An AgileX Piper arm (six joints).
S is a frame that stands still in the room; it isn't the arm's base.
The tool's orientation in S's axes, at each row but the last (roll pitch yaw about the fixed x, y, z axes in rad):
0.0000 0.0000 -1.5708
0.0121 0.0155 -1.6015
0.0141 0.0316 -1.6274
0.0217 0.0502 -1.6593
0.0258 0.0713 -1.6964
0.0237 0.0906 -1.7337
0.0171 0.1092 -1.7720
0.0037 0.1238 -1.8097
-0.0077 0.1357 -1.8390
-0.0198 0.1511 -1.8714
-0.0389 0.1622 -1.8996
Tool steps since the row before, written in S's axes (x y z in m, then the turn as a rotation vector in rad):
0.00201 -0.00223 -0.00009 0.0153 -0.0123 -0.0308
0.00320 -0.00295 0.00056 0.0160 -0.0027 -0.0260
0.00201 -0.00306 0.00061 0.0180 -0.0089 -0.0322
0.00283 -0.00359 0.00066 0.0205 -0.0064 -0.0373
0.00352 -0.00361 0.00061 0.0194 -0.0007 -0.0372
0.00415 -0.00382 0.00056 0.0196 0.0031 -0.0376
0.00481 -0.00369 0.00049 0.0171 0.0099 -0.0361
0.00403 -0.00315 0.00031 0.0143 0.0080 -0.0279
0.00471 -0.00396 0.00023 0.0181 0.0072 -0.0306
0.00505 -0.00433 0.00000 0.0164 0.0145 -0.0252
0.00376 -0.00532 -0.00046 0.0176 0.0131 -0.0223
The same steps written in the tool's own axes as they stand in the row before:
0.00223 0.00201 -0.00009 0.0123 0.0153 -0.0308
0.00284 0.00330 0.00056 0.0026 0.0158 -0.0262
0.00292 0.00219 0.00067 0.0089 0.0180 -0.0322
0.00329 0.00315 0.00076 0.0064 0.0202 -0.0375
0.00309 0.00396 0.00073 0.0009 0.0184 -0.0377
0.00303 0.00473 0.00073 -0.0028 0.0179 -0.0384
0.00259 0.00546 0.00068 -0.0091 0.0141 -0.0376
0.00205 0.00466 0.00055 -0.0076 0.0119 -0.0291
0.00252 0.00559 0.00062 -0.0075 0.0158 -0.0318
0.00261 0.00610 0.00052 -0.0147 0.0119 -0.0275
0.00384 0.00527 0.00037 -0.0142 0.0134 -0.0244

